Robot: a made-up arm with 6 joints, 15 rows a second.
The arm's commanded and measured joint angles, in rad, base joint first. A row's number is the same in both.
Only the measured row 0 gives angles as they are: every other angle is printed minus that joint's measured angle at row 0.
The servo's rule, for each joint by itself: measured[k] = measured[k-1] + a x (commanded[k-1-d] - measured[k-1]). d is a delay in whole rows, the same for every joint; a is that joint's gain. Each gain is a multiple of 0.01, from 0.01 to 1. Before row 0 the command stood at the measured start. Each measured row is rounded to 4 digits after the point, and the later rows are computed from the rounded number. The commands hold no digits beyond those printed.
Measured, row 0:
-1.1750, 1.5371, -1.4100, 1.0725, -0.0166, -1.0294
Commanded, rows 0 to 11:
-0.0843, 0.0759, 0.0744, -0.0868, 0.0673, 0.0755
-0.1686, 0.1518, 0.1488, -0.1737, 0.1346, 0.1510
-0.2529, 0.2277, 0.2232, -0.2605, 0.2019, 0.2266
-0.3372, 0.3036, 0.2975, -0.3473, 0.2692, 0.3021
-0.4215, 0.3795, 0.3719, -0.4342, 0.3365, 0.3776
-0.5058, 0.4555, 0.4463, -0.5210, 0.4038, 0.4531
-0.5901, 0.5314, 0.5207, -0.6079, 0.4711, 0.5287
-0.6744, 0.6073, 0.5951, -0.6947, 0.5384, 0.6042
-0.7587, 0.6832, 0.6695, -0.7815, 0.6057, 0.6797
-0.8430, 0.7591, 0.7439, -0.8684, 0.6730, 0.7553
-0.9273, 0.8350, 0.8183, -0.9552, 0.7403, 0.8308
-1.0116, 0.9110, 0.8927, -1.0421, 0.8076, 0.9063
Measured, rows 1 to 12:
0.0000, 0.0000, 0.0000, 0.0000, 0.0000, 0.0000
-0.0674, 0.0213, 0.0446, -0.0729, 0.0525, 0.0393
-0.1484, 0.0578, 0.1071, -0.1576, 0.1165, 0.0974
-0.2320, 0.1054, 0.1768, -0.2440, 0.1831, 0.1646
-0.3162, 0.1609, 0.2492, -0.3308, 0.2503, 0.2361
-0.4004, 0.2221, 0.3228, -0.4177, 0.3175, 0.3097
-0.4847, 0.2875, 0.3969, -0.5045, 0.3848, 0.3843
-0.5690, 0.3558, 0.4712, -0.5914, 0.4521, 0.4594
-0.6533, 0.4262, 0.5455, -0.6782, 0.5194, 0.5347
-0.7376, 0.4982, 0.6199, -0.7650, 0.5867, 0.6101
-0.8219, 0.5713, 0.6943, -0.8519, 0.6540, 0.6856
-0.9062, 0.6451, 0.7687, -0.9387, 0.7213, 0.7611
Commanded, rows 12 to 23:
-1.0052, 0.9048, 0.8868, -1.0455, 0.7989, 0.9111
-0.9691, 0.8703, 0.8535, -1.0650, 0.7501, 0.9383
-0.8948, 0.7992, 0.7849, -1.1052, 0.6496, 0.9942
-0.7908, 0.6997, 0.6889, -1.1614, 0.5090, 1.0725
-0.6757, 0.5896, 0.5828, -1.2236, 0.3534, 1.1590
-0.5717, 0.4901, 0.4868, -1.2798, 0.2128, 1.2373
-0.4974, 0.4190, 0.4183, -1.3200, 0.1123, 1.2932
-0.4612, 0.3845, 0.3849, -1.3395, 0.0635, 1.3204
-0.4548, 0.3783, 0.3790, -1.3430, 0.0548, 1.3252
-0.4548, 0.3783, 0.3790, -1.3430, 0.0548, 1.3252
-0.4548, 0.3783, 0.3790, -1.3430, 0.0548, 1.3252
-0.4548, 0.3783, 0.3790, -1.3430, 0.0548, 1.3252
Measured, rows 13 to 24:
-0.9905, 0.7196, 0.8431, -1.0256, 0.7886, 0.8366
-1.0023, 0.7715, 0.8693, -1.0423, 0.7966, 0.8753
-0.9757, 0.7992, 0.8598, -1.0614, 0.7603, 0.9081
-0.9110, 0.7992, 0.8149, -1.0982, 0.6740, 0.9529
-0.8148, 0.7713, 0.7393, -1.1513, 0.5453, 1.0151
-0.7035, 0.7204, 0.6454, -1.2120, 0.3956, 1.0899
-0.5981, 0.6559, 0.5502, -1.2690, 0.2530, 1.1665
-0.5175, 0.5896, 0.4711, -1.3118, 0.1433, 1.2324
-0.4725, 0.5322, 0.4194, -1.3351, 0.0811, 1.2782
-0.4583, 0.4891, 0.3952, -1.3417, 0.0606, 1.3026
-0.4555, 0.4581, 0.3855, -1.3428, 0.0561, 1.3144
-0.4549, 0.4358, 0.3816, -1.3430, 0.0551, 1.3200

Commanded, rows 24 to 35:
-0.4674, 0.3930, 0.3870, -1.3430, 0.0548, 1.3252
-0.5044, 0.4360, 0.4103, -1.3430, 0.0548, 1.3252
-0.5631, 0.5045, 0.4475, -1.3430, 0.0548, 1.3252
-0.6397, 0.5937, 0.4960, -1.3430, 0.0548, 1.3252
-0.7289, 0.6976, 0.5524, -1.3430, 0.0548, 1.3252
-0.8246, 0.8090, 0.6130, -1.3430, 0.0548, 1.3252
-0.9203, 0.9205, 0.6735, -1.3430, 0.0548, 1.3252
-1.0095, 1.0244, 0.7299, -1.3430, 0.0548, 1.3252
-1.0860, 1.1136, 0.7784, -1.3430, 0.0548, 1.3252
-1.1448, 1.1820, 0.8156, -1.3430, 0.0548, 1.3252
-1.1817, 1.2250, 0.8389, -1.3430, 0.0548, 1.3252
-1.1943, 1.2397, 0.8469, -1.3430, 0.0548, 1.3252
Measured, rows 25 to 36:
-0.4548, 0.4197, 0.3800, -1.3430, 0.0549, 1.3227
-0.4649, 0.4122, 0.3842, -1.3430, 0.0548, 1.3240
-0.4965, 0.4189, 0.3999, -1.3430, 0.0548, 1.3246
-0.5498, 0.4429, 0.4285, -1.3430, 0.0548, 1.3249
-0.6217, 0.4851, 0.4690, -1.3430, 0.0548, 1.3251
-0.7075, 0.5446, 0.5190, -1.3430, 0.0548, 1.3252
-0.8012, 0.6186, 0.5754, -1.3430, 0.0548, 1.3252
-0.8965, 0.7031, 0.6343, -1.3430, 0.0548, 1.3252
-0.9869, 0.7931, 0.6917, -1.3430, 0.0548, 1.3252
-1.0662, 0.8828, 0.7437, -1.3430, 0.0548, 1.3252
-1.1291, 0.9666, 0.7868, -1.3430, 0.0548, 1.3252
-1.1712, 1.0390, 0.8181, -1.3430, 0.0548, 1.3252

